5 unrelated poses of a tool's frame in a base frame.
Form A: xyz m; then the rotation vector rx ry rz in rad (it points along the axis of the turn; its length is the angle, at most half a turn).
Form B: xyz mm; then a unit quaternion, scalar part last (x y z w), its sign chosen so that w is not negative. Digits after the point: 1 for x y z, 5 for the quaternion.
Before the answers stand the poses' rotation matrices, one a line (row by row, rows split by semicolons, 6 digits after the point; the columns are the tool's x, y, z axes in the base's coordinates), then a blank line. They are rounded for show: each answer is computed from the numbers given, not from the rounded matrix.
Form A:
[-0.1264, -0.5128, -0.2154, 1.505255, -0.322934, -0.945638]
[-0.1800, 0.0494, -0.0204, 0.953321, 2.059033, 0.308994]
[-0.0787, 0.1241, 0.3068, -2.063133, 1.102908, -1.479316]
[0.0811, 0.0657, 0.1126, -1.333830, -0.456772, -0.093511]
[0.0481, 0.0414, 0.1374, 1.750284, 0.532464, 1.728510]
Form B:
0.622606 0.325171 -0.711777; -0.692616 -0.194345 -0.694631; -0.364204 0.925470 0.104218
-0.371277 0.519392 0.769666; 0.722429 0.682320 -0.111958; -0.583309 0.514462 -0.628554
0.141844 -0.378411 0.914705; -0.768616 -0.624399 -0.139122; 0.623787 -0.683323 -0.379420
0.908230 0.322559 -0.266598; 0.191843 0.245250 0.950289; 0.371907 -0.914225 0.160862
0.064729 -0.135202 0.988701; 0.668108 -0.730081 -0.143576; 0.741244 0.669853 0.043072

[-126.4, -512.8, -215.4, 0.65436, -0.14038, -0.41108, 0.61897]
[-180.0, 49.4, -20.4, 0.37913, 0.81886, 0.12288, 0.41306]
[-78.7, 124.1, 306.8, -0.73240, 0.39153, -0.52515, 0.18576]
[81.1, 65.7, 112.6, -0.61280, -0.20986, -0.04296, 0.76065]
[48.1, 41.4, 137.4, 0.66177, 0.20132, 0.65353, 0.30729]

